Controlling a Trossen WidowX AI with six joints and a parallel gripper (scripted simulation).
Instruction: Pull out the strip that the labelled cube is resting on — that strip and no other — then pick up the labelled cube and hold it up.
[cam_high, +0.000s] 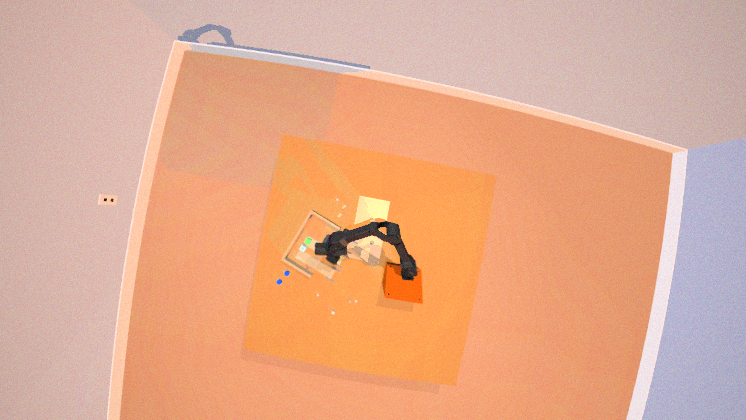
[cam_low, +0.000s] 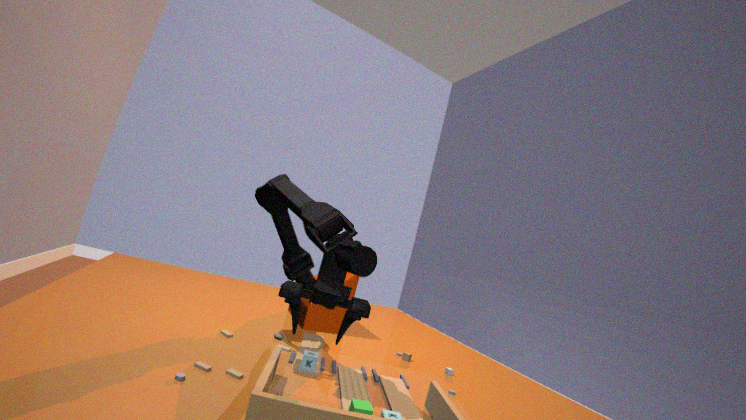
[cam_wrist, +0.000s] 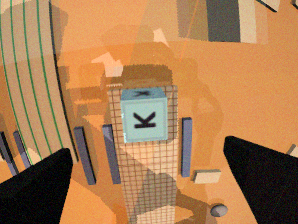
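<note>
Right now the pale gridded strip is 100 mm behind my gripper tip, 60 mm below it and 40 mm to the left of it.
</note>
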